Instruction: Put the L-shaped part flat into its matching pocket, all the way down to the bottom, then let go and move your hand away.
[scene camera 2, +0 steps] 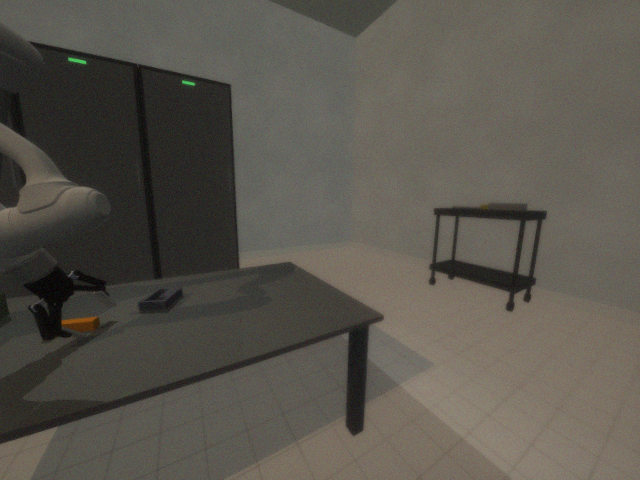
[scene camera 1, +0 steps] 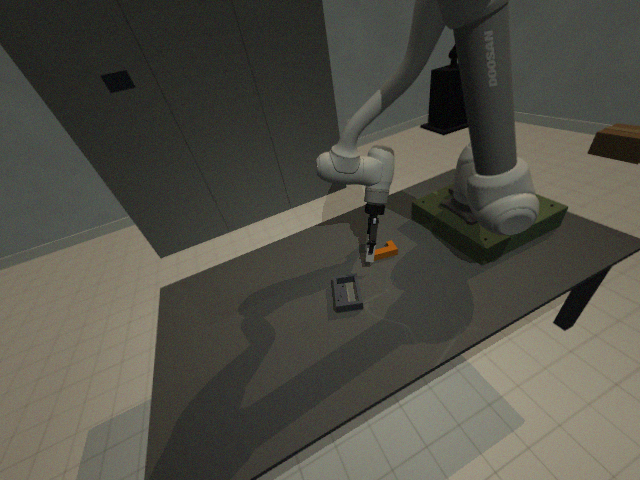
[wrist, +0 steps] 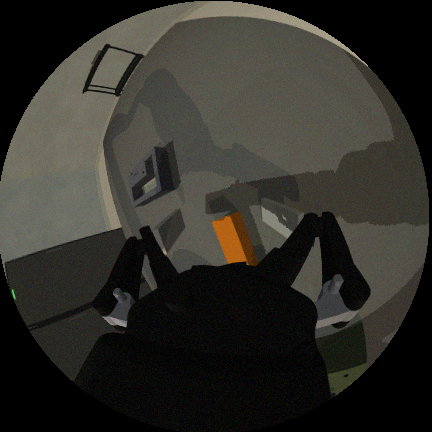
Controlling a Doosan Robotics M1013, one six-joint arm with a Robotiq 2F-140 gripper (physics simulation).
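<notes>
The orange L-shaped part lies flat on the table, between the robot base and the pocket block. In the wrist view its near end is hidden by the gripper body. The dark grey block with the pocket stands apart from it on the table. The pocket shows a light bottom and holds no orange part. My gripper is wide open and low over the orange part, with one finger on each side of it. Whether a finger touches the part cannot be told.
The table carries the robot's green base plate beyond the orange part. Dark cabinets stand behind the table. A black cart stands off to the side, away from the table.
</notes>
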